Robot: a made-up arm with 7 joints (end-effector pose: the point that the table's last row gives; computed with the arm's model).
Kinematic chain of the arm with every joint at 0, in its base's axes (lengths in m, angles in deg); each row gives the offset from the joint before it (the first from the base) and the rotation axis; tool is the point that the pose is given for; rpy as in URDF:
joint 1: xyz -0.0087 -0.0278 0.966 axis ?
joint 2: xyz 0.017 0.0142 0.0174 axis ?
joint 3: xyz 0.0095 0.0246 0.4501 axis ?
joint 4: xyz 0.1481 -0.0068 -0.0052 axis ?
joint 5: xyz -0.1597 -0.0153 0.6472 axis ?
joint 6: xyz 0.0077 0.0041 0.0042 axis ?
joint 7: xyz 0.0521 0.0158 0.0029 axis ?
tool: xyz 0.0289 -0.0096 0.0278 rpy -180 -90 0
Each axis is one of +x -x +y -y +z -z.
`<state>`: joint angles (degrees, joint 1 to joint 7).
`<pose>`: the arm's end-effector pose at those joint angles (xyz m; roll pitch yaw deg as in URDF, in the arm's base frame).
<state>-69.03 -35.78 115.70 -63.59 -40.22 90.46 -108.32</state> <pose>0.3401 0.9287 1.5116 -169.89 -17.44 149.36</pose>
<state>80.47 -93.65 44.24 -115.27 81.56 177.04 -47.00</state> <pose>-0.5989 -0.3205 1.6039 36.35 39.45 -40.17</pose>
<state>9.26 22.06 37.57 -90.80 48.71 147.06 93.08</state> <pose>0.7814 0.5852 1.3009 -169.91 -29.88 -97.00</pose>
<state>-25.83 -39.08 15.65 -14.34 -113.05 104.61 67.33</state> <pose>-0.4891 0.3147 1.9890 -93.60 13.24 49.02</pose>
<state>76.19 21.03 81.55 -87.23 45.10 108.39 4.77</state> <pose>-0.7578 0.6013 1.5498 -87.18 -22.95 47.47</pose>
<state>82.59 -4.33 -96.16 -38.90 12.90 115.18 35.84</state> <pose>0.3520 -0.2174 2.0956 -48.52 -12.40 179.36</pose>
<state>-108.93 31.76 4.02 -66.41 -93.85 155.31 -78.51</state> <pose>-0.2249 -1.0550 1.2965 173.46 -6.64 49.93</pose>
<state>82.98 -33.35 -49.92 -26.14 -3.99 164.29 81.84</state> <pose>0.0982 -0.5151 1.9856 -134.13 58.27 166.08</pose>
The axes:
joint 1: +z
joint 2: +y
joint 3: +z
joint 4: -y
joint 5: +z
joint 6: -y
joint 7: -z

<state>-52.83 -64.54 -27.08 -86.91 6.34 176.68 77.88</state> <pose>-0.4663 0.0126 1.8796 -127.37 53.60 77.92</pose>
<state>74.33 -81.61 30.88 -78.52 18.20 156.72 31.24</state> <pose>-0.5552 -0.5728 1.7627 15.39 47.57 -41.69</pose>
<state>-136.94 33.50 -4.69 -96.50 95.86 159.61 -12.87</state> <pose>-0.8229 -0.6092 0.9839 -95.49 -36.10 62.50</pose>
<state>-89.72 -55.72 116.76 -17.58 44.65 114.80 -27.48</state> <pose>0.1854 0.9524 1.6345 39.09 -39.16 -118.69</pose>
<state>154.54 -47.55 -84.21 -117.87 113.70 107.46 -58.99</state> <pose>0.4994 0.6466 1.1784 -92.26 53.94 -62.44</pose>
